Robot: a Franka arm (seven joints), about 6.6 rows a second.
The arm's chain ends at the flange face. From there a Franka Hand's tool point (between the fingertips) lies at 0.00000 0.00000 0.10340 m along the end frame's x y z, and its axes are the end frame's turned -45 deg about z.
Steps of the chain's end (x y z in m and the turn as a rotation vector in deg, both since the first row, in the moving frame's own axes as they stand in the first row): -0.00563, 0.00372, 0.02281, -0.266, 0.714, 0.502; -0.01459, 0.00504, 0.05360, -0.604, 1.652, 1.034; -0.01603, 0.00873, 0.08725, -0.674, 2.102, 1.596; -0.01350, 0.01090, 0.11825, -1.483, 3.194, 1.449; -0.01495, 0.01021, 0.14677, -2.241, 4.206, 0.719; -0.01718, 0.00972, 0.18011, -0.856, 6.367, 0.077; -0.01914, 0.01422, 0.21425, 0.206, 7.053, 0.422; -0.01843, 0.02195, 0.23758, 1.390, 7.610, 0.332
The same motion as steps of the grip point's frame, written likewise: -0.00605, -0.00010, 0.02280, -0.693, 0.317, 0.502; -0.01257, -0.00386, 0.05355, -1.595, 0.741, 1.034; -0.01574, -0.00160, 0.08717, -1.963, 1.010, 1.596; -0.01515, 0.00415, 0.11805, -3.307, 1.210, 1.449; -0.01534, 0.00488, 0.14641, -4.559, 1.389, 0.719; -0.01201, 0.00393, 0.17946, -5.107, 3.897, 0.077; -0.01438, 0.00527, 0.21347, -4.842, 5.133, 0.422; -0.01713, 0.01044, 0.23664, -4.398, 6.364, 0.332
